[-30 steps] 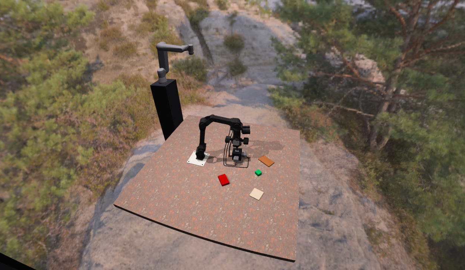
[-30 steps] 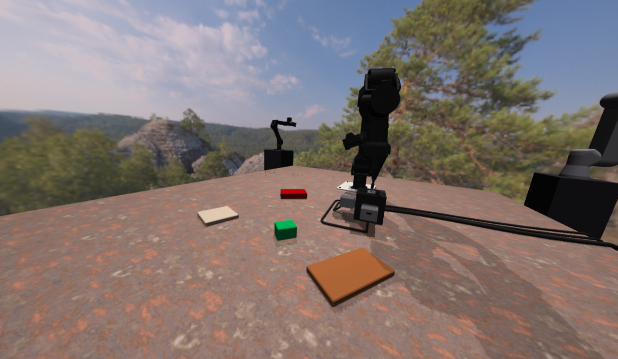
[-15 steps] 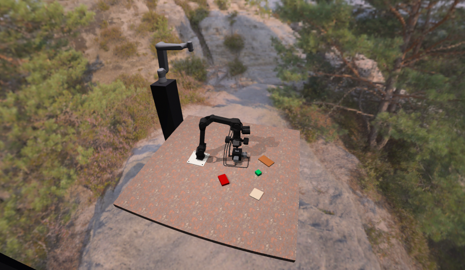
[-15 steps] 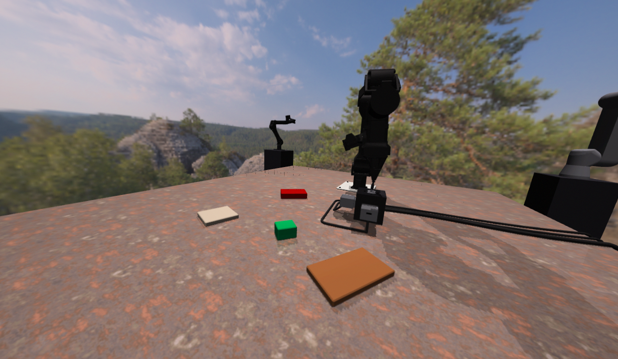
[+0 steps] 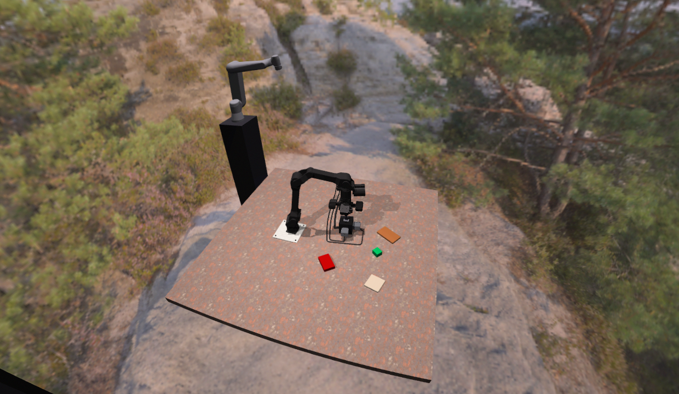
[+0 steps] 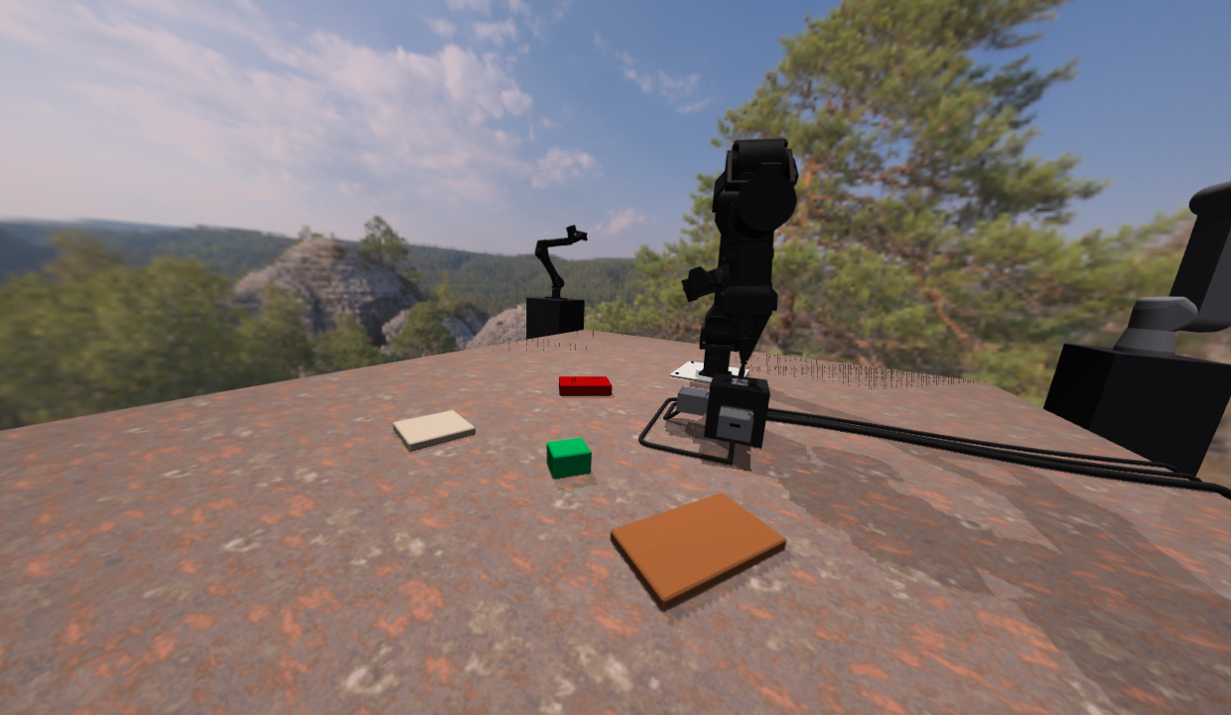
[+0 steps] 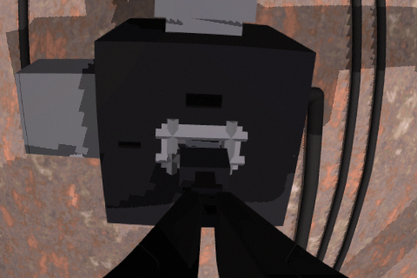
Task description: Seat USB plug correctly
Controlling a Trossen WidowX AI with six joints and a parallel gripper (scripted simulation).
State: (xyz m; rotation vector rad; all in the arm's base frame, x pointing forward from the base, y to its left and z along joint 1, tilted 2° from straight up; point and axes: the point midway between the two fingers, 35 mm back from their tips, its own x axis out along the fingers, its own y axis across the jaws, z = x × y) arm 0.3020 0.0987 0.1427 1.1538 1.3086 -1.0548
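Right now my gripper tip is 1 cm above the dark USB plug. From my gripper tip the other things lie so: USB socket (4 cm below); green cube (22 cm ahead, 14 cm to the right, 10 cm below); brown plate (25 cm ahead, 2 cm to the left, 10 cm below).
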